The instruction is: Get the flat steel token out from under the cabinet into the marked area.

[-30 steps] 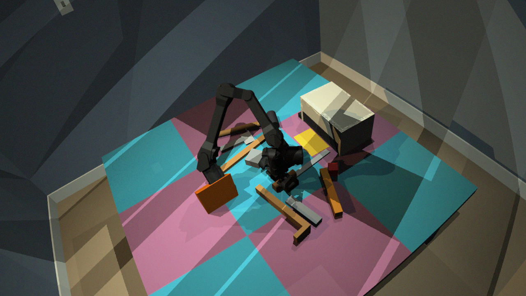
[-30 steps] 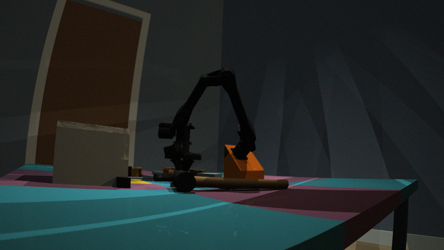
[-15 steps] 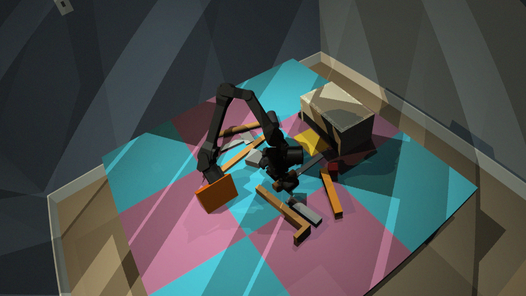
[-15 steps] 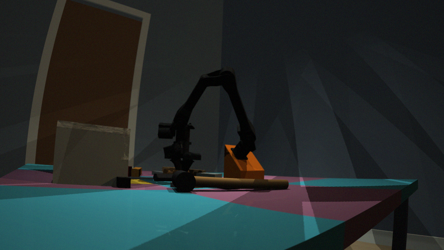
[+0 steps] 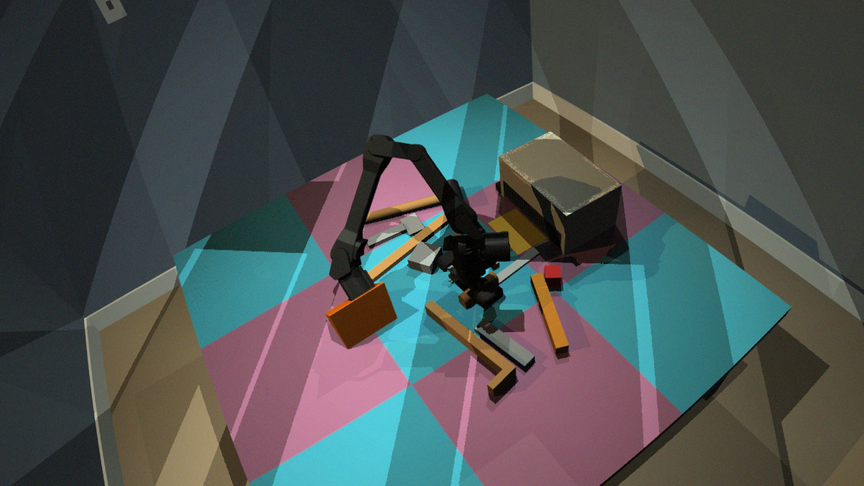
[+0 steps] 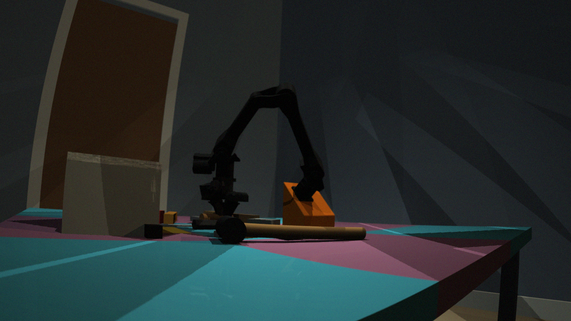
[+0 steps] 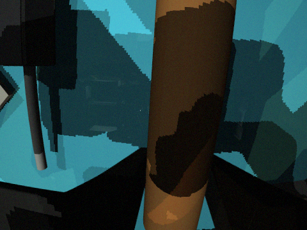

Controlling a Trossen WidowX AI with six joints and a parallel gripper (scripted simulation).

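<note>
My gripper tip is 11 cm short of the small grey cube and 5 cm to the right of it. From my gripper tip the other things lie so: grey bar: 3 cm behind, 16 cm to the right; screwdriver: 5 cm ahead, 8 cm to the left; grey block: 2 cm behind, 18 cm to the left, 1 cm above.
</note>
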